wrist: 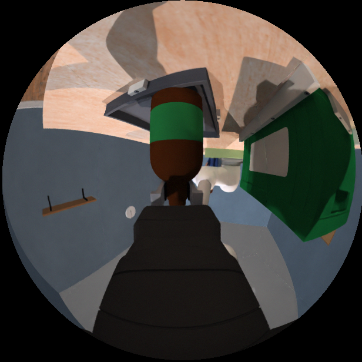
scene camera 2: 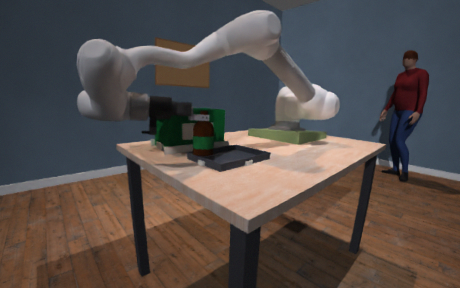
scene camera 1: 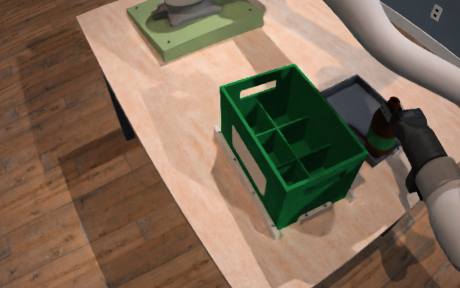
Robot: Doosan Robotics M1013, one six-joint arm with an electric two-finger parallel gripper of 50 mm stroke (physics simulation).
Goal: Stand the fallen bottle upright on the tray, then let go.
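Where they show: gripper, fingertip midpoint: [scene camera 2: 208,118] [scene camera 1: 389,103]; arm's base, origin of the base link: [scene camera 2: 286,130] [scene camera 1: 188,8].
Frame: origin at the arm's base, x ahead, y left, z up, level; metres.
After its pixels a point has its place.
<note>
The brown bottle [scene camera 1: 381,138] {x 0.753, y 0.184, z 0.042 m} [scene camera 2: 203,136] {x 0.751, y 0.246, z 0.049 m} [wrist: 176,121] with a green label is upright, its base within the outline of the dark grey tray [scene camera 1: 354,78] {x 0.514, y 0.317, z -0.025 m} [scene camera 2: 229,165] {x 0.719, y 0.356, z -0.030 m} [wrist: 212,102], near the tray's front corner in the first scene view. The tray wall hides the base's lower edge in the second scene view, so I cannot tell whether the base touches the tray floor. My gripper [scene camera 1: 392,108] {x 0.715, y 0.215, z 0.109 m} [scene camera 2: 202,118] {x 0.715, y 0.215, z 0.109 m} [wrist: 176,185] comes in from the side, level, and is shut on the bottle's neck.
A green crate [scene camera 1: 320,177] {x 0.806, y -0.056, z 0.126 m} [scene camera 2: 170,131] {x 0.797, y 0.059, z 0.046 m} [wrist: 305,165] with compartments stands close beside the tray, held by pale rails [scene camera 1: 250,187] {x 0.700, y -0.132, z -0.014 m} on the table [scene camera 1: 175,150] {x 0.518, y -0.237, z -0.044 m} [scene camera 2: 300,170] {x 0.529, y 0.489, z -0.044 m}. The arm's base stands on a light green block [scene camera 1: 215,40] {x 0.177, y 0.022, z -0.032 m} [scene camera 2: 300,137] {x 0.139, y 0.206, z -0.007 m}. A person [scene camera 2: 410,95] stands beyond the table.
</note>
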